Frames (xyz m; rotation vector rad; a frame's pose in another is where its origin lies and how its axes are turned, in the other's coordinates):
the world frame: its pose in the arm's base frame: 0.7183 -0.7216 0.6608 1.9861 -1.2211 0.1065
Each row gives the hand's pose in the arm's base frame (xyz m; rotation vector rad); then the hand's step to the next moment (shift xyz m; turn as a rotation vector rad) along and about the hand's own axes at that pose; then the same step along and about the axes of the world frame.
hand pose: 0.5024 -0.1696 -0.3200 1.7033 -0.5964 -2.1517
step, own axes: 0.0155 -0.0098 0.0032 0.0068 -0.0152 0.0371
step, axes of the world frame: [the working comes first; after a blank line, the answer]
step, axes of the arm's base frame: -0.0067 0.0010 -0.0173 -0.0377 0.0140 -0.0062

-0.0120 -0.0050 0.0134 -0.0329 0.0229 0.0069
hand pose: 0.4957 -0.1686 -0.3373 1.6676 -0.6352 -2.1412
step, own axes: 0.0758 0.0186 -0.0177 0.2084 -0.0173 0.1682
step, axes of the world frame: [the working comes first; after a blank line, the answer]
step, axes of the arm's base frame: -0.0013 -0.0581 -0.0550 -0.2140 -0.0740 -0.1440

0.0168 -0.0173 0.0763 -0.1249 0.1024 0.2144
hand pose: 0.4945 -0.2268 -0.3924 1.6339 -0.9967 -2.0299
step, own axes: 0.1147 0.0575 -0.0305 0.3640 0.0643 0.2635
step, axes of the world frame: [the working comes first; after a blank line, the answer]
step, axes of the arm's base frame: -0.0114 -0.1242 -0.0427 -0.3598 -0.2037 -0.1875

0.0644 0.0127 0.1144 -0.1285 0.2215 0.3748
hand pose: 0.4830 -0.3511 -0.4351 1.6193 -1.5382 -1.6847
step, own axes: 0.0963 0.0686 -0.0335 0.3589 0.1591 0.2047
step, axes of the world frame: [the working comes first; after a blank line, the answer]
step, axes of the arm's base frame: -0.0276 -0.1184 0.0181 -0.3469 -0.2594 -0.0916

0.0786 0.0591 0.0737 -0.0389 0.2792 0.3414
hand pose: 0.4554 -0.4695 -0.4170 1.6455 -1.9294 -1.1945
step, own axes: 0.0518 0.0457 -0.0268 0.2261 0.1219 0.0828
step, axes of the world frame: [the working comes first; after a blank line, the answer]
step, axes of the arm's base frame: -0.0244 -0.0591 0.0374 -0.1995 -0.1812 -0.0139

0.0461 0.0542 0.0206 0.0179 0.1902 0.1906
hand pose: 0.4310 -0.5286 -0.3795 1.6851 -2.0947 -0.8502
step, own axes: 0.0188 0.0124 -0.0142 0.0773 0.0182 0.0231
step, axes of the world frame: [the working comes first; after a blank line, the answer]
step, axes of the arm's base frame: -0.0060 -0.0200 0.0165 -0.0471 -0.0662 -0.0154

0.0186 0.0188 0.0036 0.0157 0.0433 0.0687
